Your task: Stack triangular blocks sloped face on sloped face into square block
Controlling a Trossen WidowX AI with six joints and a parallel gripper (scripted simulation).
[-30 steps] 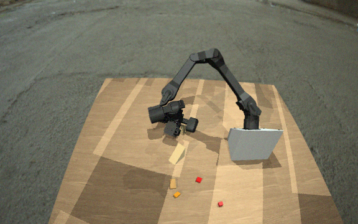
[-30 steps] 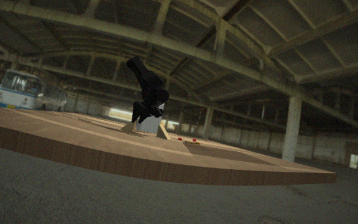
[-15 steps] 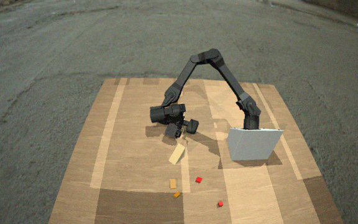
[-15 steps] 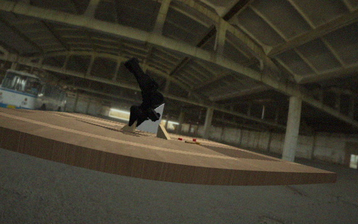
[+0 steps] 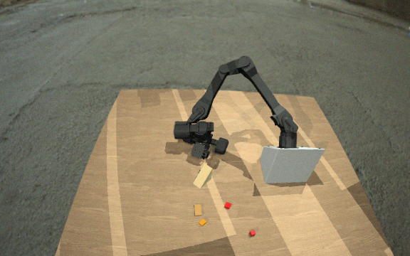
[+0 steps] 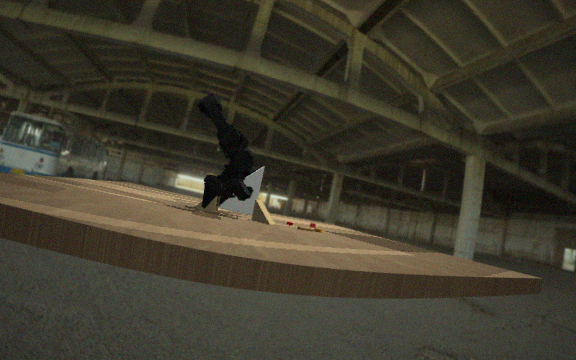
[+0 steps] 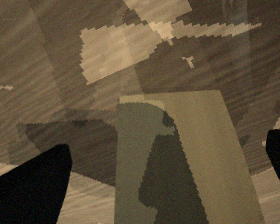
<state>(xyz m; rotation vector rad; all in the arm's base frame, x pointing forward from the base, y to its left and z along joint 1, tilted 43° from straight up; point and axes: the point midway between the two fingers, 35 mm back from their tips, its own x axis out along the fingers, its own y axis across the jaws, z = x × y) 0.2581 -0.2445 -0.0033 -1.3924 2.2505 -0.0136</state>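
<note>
The tan triangular block is 1 cm above my gripper tip. Round my gripper tip: small tan block (31 cm to the left, 8 cm ahead, 1 cm below); orange cube (36 cm to the left, 8 cm ahead, 1 cm below).
</note>
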